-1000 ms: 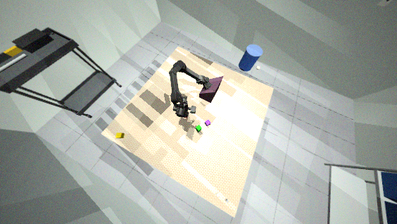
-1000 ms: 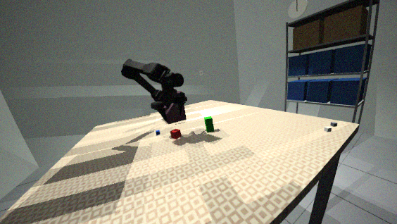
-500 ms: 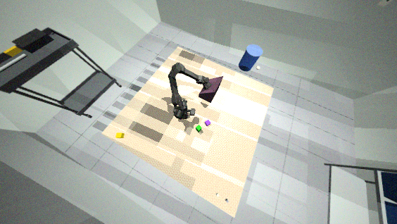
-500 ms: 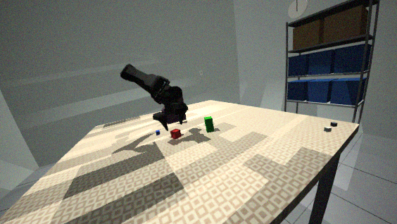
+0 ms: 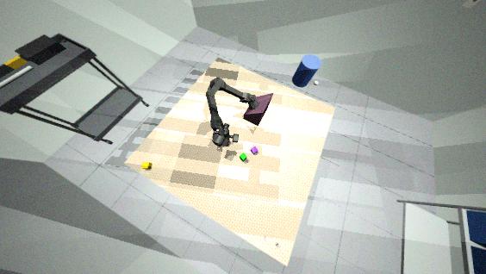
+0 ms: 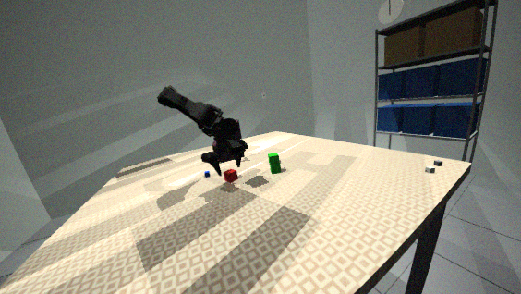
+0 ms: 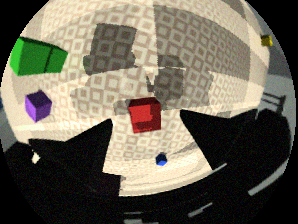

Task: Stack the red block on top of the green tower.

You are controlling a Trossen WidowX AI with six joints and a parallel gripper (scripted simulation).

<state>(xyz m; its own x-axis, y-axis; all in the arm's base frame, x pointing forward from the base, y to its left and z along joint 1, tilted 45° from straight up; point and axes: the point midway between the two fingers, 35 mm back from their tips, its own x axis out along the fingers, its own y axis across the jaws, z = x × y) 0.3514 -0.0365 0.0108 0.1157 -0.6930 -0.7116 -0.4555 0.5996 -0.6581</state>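
The red block lies 20 mm below my gripper tip. The rest, counted from my gripper tip: yellow block: 480 mm ahead, 360 mm to the right, 20 mm below; purple block: 70 mm behind, 220 mm to the left, 20 mm below; small blue ball: 120 mm behind, 90 mm to the right, 30 mm below.
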